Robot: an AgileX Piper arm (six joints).
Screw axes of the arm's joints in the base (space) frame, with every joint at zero. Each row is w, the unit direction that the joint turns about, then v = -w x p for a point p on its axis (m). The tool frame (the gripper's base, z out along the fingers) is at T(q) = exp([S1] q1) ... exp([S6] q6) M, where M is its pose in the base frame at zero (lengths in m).
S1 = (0, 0, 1, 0, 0, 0)
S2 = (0, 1, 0, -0.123, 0, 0)
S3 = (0, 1, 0, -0.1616, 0, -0.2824)
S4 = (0.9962, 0, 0.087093, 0, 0.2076, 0)
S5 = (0, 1, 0, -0.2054, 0, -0.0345)
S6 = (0.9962, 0, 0.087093, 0, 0.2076, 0)
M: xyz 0.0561 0 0.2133 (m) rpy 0 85.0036 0 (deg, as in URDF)
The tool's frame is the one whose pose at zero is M.
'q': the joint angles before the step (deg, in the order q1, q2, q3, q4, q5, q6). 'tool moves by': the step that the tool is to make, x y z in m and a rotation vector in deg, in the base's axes. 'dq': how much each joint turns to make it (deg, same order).
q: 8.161, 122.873, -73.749, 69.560, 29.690, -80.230
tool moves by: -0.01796, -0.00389, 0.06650, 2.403, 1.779, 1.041
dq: -0.805, -10.044, 0.000, -12.509, 7.989, 16.012
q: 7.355, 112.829, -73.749, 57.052, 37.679, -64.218
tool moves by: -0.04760, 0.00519, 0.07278, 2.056, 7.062, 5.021
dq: 0.801, -12.221, -0.001, -10.850, 15.925, 16.263
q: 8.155, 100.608, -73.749, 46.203, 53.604, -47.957
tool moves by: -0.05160, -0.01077, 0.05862, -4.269, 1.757, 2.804
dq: 0.018, -11.771, 0.001, -9.466, 11.650, 9.453
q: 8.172, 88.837, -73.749, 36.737, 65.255, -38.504
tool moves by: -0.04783, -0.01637, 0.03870, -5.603, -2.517, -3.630
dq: 0.000, -11.064, 1.624, -8.747, 4.306, 8.295
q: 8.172, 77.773, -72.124, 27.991, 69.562, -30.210
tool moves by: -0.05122, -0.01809, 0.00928, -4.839, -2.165, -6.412
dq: 0.001, -11.561, 6.584, -7.923, 0.666, 7.597
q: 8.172, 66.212, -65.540, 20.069, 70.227, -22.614
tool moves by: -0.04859, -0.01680, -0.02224, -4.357, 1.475, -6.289
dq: -0.001, -10.857, 10.729, -6.832, 0.409, 6.726
